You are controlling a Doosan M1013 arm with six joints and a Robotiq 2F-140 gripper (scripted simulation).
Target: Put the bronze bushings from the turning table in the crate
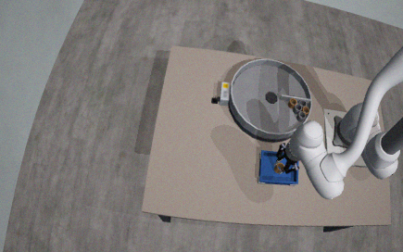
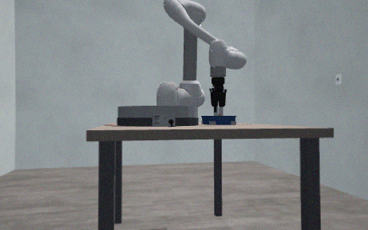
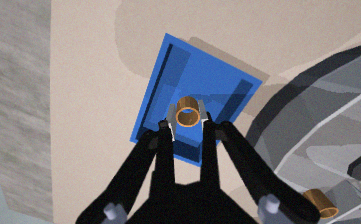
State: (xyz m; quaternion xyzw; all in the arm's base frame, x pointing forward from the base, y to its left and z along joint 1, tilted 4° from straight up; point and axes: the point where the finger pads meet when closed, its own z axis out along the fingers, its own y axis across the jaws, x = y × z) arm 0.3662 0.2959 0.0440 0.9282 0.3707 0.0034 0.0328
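Right now the blue crate is 40 mm below my hand. Also, from my hand: grey turning table: 110 mm ahead, 340 mm to the right, 20 mm below.
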